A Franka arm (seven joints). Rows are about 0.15 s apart.
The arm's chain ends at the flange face. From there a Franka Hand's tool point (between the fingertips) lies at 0.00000 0.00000 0.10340 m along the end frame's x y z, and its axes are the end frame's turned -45 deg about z.
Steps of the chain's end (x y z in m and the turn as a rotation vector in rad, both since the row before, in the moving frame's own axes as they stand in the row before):
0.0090 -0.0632 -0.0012 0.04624 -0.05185 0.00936
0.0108 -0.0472 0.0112 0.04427 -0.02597 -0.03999
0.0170 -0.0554 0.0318 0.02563 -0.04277 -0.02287
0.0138 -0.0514 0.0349 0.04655 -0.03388 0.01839
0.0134 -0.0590 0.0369 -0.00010 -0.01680 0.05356
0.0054 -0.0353 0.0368 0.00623 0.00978 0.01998
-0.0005 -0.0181 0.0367 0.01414 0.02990 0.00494
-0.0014 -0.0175 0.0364 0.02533 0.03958 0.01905
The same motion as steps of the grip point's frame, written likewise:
0.0507 -0.0455 -0.0014 0.06936 -0.00397 0.00936
0.0422 -0.0309 0.0111 0.04967 0.01294 -0.03999
0.0499 -0.0321 0.0317 0.04837 -0.01212 -0.02287
0.0471 -0.0325 0.0347 0.05687 0.00896 0.01839
0.0500 -0.0335 0.0369 0.01181 -0.01195 0.05356
0.0299 -0.0209 0.0368 -0.00251 0.01132 0.01998
0.0157 -0.0120 0.0366 -0.01114 0.03114 0.00494
0.0161 -0.0123 0.0363 -0.01008 0.04590 0.01905

